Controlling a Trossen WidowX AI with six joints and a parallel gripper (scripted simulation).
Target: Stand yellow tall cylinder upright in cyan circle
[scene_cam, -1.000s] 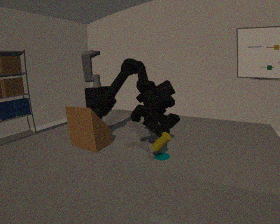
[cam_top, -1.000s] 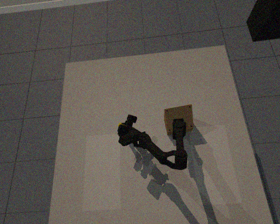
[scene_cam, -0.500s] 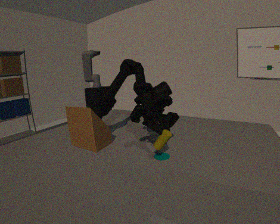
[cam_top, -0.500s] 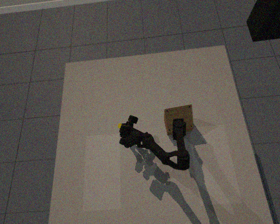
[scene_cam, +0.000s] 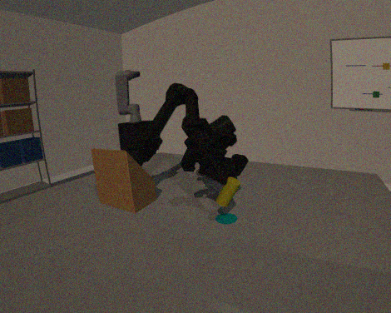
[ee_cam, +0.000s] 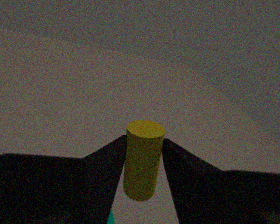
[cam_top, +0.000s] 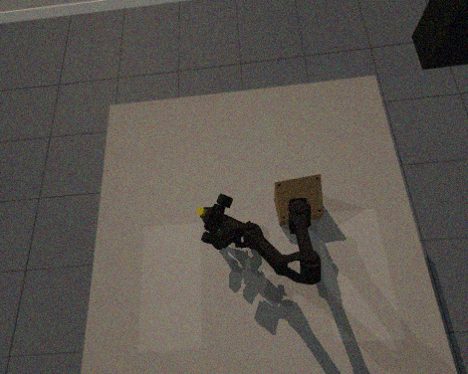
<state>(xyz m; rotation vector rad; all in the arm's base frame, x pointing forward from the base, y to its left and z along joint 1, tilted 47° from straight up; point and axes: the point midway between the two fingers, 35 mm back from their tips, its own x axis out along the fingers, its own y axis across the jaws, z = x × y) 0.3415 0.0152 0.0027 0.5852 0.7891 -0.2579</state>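
Now: the cyan circle 3 cm behind my gripper tip, 4 cm to the left of it and 12 cm below it. Round my gripper tip: yellow tall cylinder (1 cm behind, 2 cm below).
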